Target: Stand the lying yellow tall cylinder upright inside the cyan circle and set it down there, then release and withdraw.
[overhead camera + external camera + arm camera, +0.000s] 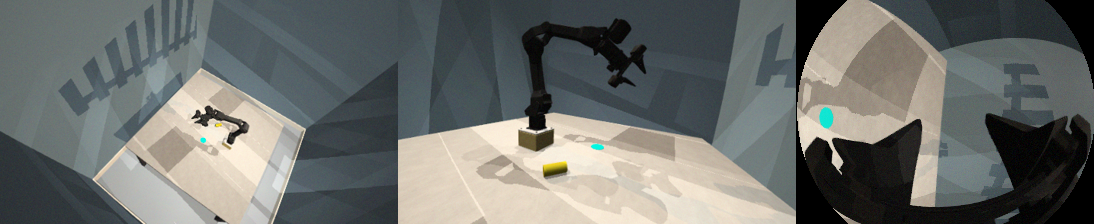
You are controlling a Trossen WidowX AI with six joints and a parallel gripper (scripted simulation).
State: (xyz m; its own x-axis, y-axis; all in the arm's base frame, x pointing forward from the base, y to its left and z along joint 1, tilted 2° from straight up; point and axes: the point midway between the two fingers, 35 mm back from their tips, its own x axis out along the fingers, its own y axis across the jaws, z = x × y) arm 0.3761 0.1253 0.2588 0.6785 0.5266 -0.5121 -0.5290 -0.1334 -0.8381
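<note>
My gripper tip is now 300 mm above the yellow cylinder, 280 mm to the left of it and 190 mm past it. Also, from my gripper tip: cyan circle (320 mm below, 150 mm behind, 30 mm to the right).
</note>
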